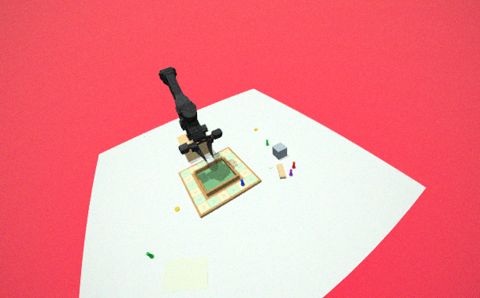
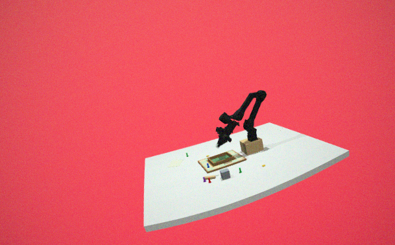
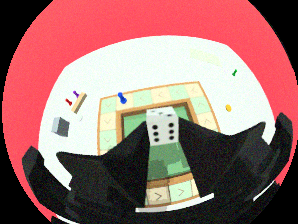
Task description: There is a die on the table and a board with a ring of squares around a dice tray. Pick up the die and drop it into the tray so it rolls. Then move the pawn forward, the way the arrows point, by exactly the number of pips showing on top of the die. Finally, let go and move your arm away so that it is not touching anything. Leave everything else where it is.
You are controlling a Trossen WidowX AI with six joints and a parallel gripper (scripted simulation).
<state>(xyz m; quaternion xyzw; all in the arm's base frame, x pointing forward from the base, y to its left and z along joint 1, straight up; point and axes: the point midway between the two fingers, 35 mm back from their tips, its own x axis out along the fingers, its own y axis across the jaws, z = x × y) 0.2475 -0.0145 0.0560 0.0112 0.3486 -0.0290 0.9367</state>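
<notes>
My gripper tip is now right at the white die. From my gripper tip the other things lie so: tan block: 150 mm ahead, 240 mm to the left, 110 mm below; then blue pawn: 110 mm ahead, 70 mm to the left, 90 mm below; then green dice tray: 110 mm below.
</notes>
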